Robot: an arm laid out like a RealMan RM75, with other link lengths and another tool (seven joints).
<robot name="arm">
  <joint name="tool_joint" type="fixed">
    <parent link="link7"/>
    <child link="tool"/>
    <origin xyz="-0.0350 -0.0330 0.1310" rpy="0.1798 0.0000 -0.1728"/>
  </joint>
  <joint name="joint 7" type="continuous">
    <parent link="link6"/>
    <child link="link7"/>
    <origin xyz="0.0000 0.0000 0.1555" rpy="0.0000 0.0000 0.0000"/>
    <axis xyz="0 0 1"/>
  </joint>
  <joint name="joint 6" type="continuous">
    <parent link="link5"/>
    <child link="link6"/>
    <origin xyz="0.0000 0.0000 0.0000" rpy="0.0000 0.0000 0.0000"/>
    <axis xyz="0 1 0"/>
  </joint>
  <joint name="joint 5" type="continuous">
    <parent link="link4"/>
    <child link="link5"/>
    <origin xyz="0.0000 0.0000 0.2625" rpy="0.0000 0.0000 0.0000"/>
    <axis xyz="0 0 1"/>
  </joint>
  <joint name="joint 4" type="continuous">
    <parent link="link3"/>
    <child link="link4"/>
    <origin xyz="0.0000 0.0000 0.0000" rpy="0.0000 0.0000 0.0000"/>
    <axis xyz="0 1 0"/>
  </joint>
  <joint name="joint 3" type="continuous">
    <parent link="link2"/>
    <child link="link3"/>
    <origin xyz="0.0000 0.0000 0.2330" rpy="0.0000 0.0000 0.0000"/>
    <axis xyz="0 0 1"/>
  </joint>
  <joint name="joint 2" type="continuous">
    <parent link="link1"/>
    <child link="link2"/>
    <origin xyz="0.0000 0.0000 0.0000" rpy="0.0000 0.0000 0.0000"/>
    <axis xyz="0 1 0"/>
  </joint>
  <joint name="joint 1" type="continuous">
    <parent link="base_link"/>
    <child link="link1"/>
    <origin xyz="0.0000 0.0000 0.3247" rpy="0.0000 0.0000 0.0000"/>
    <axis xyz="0 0 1"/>
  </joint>
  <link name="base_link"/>
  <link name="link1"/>
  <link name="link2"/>
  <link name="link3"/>
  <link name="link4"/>
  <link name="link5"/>
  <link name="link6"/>
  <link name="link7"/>
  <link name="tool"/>
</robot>
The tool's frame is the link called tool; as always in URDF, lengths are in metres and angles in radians. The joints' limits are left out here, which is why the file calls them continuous.
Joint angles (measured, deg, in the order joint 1, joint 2, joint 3, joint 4, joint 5, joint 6, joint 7), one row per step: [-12.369, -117.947, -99.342, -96.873, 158.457, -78.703, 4.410]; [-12.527, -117.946, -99.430, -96.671, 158.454, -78.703, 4.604]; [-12.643, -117.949, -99.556, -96.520, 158.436, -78.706, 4.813]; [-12.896, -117.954, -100.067, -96.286, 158.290, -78.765, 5.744]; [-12.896, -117.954, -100.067, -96.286, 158.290, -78.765, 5.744]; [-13.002, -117.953, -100.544, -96.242, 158.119, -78.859, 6.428]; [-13.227, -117.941, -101.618, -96.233, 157.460, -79.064, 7.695]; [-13.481, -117.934, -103.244, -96.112, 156.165, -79.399, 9.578]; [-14.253, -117.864, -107.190, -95.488, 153.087, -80.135, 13.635]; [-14.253, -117.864, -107.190, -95.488, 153.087, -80.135, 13.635]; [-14.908, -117.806, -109.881, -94.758, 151.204, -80.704, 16.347]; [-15.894, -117.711, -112.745, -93.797, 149.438, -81.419, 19.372]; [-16.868, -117.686, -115.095, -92.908, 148.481, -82.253, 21.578]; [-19.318, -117.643, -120.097, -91.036, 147.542, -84.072, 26.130]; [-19.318, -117.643, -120.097, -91.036, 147.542, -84.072, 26.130]
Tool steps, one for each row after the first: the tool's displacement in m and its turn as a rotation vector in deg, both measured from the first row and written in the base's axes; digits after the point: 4 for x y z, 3 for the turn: [-0.0002, 0.0005, -0.0001, -0.129, 0.064, -0.074]; [-0.0005, 0.0009, 0.0001, -0.214, 0.112, -0.144]; [-0.0010, 0.0023, 0.0018, -0.475, 0.309, -0.583]; [-0.0010, 0.0023, 0.0018, -0.475, 0.309, -0.583]; [-0.0014, 0.0032, 0.0036, -0.568, 0.387, -0.871]; [-0.0008, 0.0051, 0.0071, -0.632, 0.189, -1.470]; [0.0000, 0.0072, 0.0108, -0.823, -0.432, -2.266]; [0.0017, 0.0123, 0.0193, -0.952, -2.133, -3.953]; [0.0017, 0.0123, 0.0193, -0.952, -2.133, -3.953]; [0.0019, 0.0154, 0.0248, -1.073, -3.194, -4.989]; [0.0026, 0.0194, 0.0307, -1.338, -4.095, -6.318]; [0.0023, 0.0218, 0.0354, -1.601, -4.682, -7.078]; [0.0014, 0.0278, 0.0473, -2.019, -5.224, -8.725]; [0.0014, 0.0278, 0.0473, -2.019, -5.224, -8.725]
